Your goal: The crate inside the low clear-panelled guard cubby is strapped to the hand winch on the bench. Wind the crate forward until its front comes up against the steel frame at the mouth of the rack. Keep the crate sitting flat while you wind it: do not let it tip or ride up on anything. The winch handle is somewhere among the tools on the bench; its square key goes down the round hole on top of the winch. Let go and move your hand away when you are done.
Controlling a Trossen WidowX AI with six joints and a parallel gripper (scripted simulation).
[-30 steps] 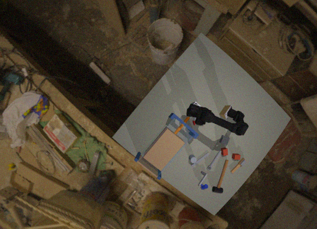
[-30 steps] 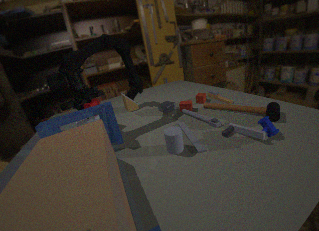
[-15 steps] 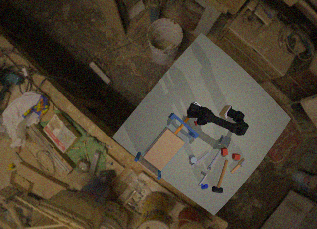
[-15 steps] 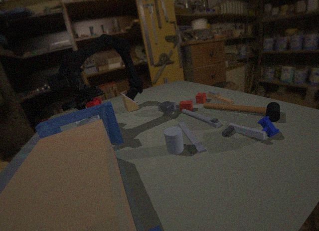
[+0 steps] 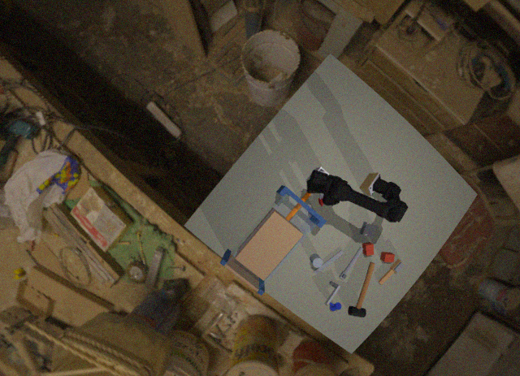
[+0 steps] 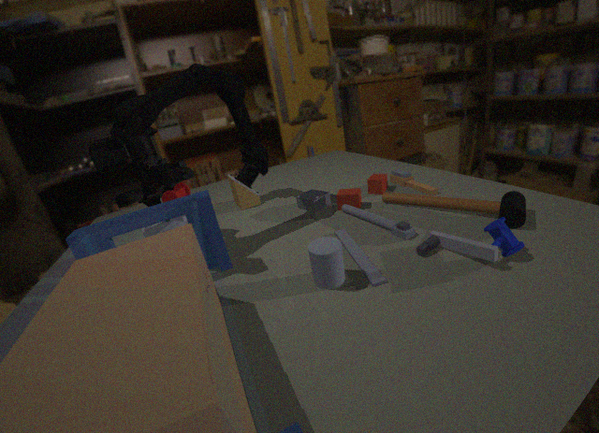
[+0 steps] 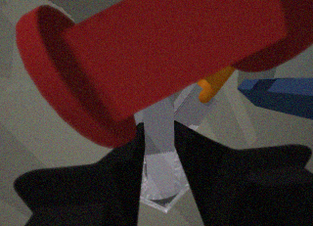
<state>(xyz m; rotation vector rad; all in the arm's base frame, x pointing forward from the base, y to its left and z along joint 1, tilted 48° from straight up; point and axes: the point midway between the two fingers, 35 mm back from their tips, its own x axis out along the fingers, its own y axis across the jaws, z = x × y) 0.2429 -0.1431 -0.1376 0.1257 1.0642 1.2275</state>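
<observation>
Right now the red-knobbed handle is 10 mm ahead of my gripper tip, 10 mm to the left of it and 20 mm above it. Round my gripper tip: grey winch 50 mm behind, 40 mm to the right, 60 mm below; blue steel frame 120 mm ahead, 20 mm to the right, 20 mm above; red knob 40 mm ahead, 40 mm to the left, 50 mm above.
</observation>
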